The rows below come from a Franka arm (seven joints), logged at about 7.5 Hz.
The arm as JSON. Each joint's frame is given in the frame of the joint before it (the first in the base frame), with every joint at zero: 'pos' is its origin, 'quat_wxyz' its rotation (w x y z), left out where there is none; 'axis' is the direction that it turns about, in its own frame. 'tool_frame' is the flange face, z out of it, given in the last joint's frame.
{
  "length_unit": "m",
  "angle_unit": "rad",
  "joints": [
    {
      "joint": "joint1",
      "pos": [
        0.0,
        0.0,
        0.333
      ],
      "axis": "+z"
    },
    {
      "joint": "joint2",
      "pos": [
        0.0,
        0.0,
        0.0
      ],
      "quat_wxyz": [
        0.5,
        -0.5,
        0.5,
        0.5
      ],
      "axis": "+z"
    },
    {
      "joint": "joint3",
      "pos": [
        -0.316,
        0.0,
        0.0
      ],
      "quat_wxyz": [
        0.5,
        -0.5,
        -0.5,
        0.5
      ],
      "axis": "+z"
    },
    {
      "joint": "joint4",
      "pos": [
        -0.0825,
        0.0,
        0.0
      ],
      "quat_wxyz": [
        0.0,
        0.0,
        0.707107,
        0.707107
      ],
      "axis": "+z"
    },
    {
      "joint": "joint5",
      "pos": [
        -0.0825,
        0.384,
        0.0
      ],
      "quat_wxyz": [
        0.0,
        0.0,
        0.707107,
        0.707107
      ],
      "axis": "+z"
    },
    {
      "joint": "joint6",
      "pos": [
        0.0,
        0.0,
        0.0
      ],
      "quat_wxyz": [
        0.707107,
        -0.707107,
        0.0,
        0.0
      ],
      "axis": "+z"
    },
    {
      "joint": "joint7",
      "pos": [
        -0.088,
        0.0,
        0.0
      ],
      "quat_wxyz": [
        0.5,
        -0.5,
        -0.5,
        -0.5
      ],
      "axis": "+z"
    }
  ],
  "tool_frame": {
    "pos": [
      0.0,
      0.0,
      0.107
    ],
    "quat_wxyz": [
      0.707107,
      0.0,
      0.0,
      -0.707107
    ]
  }
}
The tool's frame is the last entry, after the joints.
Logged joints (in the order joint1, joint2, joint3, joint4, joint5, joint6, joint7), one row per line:
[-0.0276 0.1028 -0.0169 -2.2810 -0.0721 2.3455 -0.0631]
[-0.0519 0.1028 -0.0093 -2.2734 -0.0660 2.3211 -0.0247]
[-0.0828 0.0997 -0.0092 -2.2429 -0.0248 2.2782 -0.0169]
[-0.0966 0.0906 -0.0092 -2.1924 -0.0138 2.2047 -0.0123]
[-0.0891 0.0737 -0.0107 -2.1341 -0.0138 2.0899 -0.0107]
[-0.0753 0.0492 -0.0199 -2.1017 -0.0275 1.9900 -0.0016]
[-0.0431 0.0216 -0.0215 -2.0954 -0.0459 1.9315 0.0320]
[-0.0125 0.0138 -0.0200 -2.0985 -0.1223 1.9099 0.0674]
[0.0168 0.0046 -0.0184 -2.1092 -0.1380 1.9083 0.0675]
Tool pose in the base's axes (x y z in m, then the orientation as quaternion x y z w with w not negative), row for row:
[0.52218 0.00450 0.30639 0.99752 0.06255 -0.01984 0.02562]
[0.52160 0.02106 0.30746 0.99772 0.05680 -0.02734 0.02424]
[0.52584 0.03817 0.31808 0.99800 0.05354 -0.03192 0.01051]
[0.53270 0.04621 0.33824 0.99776 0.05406 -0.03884 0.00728]
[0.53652 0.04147 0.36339 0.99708 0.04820 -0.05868 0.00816]
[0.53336 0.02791 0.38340 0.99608 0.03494 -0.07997 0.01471]
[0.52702 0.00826 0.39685 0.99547 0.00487 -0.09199 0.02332]
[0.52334 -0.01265 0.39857 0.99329 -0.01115 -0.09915 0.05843]
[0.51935 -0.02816 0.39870 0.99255 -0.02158 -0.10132 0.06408]
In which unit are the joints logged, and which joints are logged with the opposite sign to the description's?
The joints are logged in radians. Opposite sign: joint1.
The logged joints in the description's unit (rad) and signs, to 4 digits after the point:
[0.0276 0.1028 -0.0169 -2.2810 -0.0721 2.3455 -0.0631]
[0.0519 0.1028 -0.0093 -2.2734 -0.0660 2.3211 -0.0247]
[0.0828 0.0997 -0.0092 -2.2429 -0.0248 2.2782 -0.0169]
[0.0966 0.0906 -0.0092 -2.1924 -0.0138 2.2047 -0.0123]
[0.0891 0.0737 -0.0107 -2.1341 -0.0138 2.0899 -0.0107]
[0.0753 0.0492 -0.0199 -2.1017 -0.0275 1.9900 -0.0016]
[0.0431 0.0216 -0.0215 -2.0954 -0.0459 1.9315 0.0320]
[0.0125 0.0138 -0.0200 -2.0985 -0.1223 1.9099 0.0674]
[-0.0168 0.0046 -0.0184 -2.1092 -0.1380 1.9083 0.0675]

